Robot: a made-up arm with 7 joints.
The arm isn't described. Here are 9 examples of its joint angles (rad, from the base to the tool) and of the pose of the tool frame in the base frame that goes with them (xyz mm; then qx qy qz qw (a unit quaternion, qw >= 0)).
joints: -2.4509 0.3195 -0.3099 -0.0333 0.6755 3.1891 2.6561
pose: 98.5 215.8 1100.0 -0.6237 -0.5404 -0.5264 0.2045
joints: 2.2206 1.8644 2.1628 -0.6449 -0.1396 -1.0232 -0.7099
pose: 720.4 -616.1 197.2 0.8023 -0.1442 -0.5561 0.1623
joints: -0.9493 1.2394 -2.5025 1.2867 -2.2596 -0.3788 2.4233
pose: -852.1 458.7 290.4 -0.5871 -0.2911 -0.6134 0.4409
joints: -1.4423 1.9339 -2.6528 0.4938 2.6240 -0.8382 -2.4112
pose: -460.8 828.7 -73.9 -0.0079 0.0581 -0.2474 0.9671
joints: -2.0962 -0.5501 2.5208 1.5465 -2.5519 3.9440 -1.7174
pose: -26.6 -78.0 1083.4 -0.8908 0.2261 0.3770 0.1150
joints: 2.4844 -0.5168 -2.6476 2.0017 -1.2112 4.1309 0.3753
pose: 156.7 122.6 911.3 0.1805 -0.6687 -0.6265 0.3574
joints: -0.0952 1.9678 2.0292 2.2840 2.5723 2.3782 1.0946
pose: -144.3 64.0 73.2 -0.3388 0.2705 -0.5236 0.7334
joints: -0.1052 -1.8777 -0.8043 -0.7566 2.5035 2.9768 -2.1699
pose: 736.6 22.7 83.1 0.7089 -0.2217 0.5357 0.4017
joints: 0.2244 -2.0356 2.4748 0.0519 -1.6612 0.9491 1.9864
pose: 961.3 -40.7 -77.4 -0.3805 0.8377 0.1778 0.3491
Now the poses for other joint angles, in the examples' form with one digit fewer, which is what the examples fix.
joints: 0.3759 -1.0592 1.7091 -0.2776 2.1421 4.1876 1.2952
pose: 643 84 915 -0.270 -0.874 -0.067 0.397
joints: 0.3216 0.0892 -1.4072 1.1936 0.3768 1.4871 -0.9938
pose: 74 -460 1106 0.566 -0.158 0.559 0.585
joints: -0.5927 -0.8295 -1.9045 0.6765 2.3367 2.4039 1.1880
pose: 192 -602 827 0.374 0.078 -0.902 0.201
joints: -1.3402 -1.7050 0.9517 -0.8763 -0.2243 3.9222 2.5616
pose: -76 -774 302 -0.052 -0.629 -0.768 0.106
